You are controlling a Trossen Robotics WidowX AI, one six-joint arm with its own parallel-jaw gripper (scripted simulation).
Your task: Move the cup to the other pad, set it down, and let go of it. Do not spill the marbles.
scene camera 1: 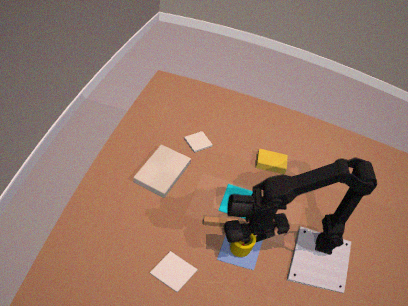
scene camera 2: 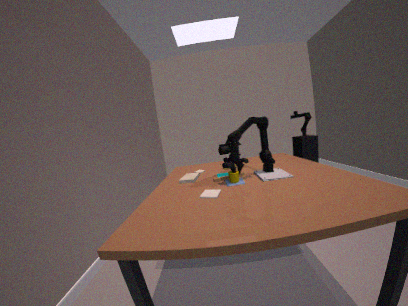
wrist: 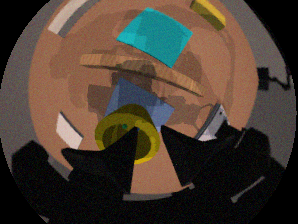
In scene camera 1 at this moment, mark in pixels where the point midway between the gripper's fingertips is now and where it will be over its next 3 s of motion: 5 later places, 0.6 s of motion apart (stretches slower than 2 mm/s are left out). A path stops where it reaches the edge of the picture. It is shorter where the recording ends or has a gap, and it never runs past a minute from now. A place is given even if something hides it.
The gripper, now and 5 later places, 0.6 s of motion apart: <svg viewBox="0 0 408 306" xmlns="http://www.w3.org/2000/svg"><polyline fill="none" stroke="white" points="250,241 252,241 255,234 255,226 255,217 255,207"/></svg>
